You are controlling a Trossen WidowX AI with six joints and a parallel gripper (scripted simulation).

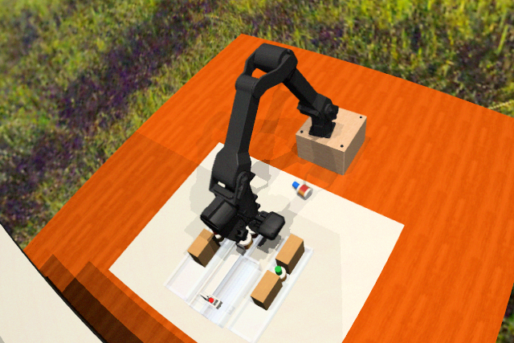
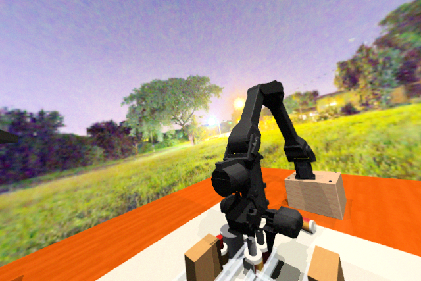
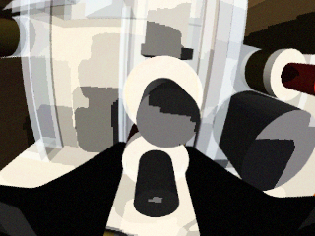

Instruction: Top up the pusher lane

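Right now my gripper tip is 8 cm to the left of the grey cylinder. From my gripper tip the other things lie so: clear lane tray 15 cm ahead, 1 cm below; red mark 23 cm ahead, 4 cm above.
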